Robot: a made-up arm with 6 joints.
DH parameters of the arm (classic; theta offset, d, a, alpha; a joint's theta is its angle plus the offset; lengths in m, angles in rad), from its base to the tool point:
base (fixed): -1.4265 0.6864 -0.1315 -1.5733
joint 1: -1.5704 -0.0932 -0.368 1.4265
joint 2: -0.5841 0 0.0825 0
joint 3: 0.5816 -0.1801 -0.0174 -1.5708
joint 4: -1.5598 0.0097 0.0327 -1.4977
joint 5: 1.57 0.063 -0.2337 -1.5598
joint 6: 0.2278 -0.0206 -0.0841 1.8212
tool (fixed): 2.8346 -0.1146 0 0
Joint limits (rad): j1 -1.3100..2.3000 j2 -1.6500..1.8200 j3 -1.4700..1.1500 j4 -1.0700..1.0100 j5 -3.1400..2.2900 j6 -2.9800..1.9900
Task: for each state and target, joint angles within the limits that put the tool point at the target. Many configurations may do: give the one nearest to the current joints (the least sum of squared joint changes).
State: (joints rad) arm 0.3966 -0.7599 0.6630 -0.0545 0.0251 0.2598
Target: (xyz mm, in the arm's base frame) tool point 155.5 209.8 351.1
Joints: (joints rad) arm 0.5301 -0.7213 0.5873 -0.0501 0.2023 0.4337
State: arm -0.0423 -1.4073 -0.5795 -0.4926 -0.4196 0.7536
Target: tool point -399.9 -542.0 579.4
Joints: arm -0.8193 -1.6500 -1.1343 -0.5357 -0.9940 0.8587
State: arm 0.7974 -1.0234 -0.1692 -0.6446 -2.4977 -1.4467
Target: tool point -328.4 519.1 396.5
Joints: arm 1.3857 -0.9249 -0.0963 -0.6675 -2.5867 -1.5959
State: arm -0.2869 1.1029 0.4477 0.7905 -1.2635 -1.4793
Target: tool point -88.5 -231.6 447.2
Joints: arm -0.3615 1.1921 0.2592 0.5347 -1.1881 -2.0656
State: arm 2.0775 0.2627 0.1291 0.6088 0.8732 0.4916
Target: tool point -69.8 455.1 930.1
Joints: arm 1.7494 0.2792 0.3337 0.0307 1.2914 0.1894
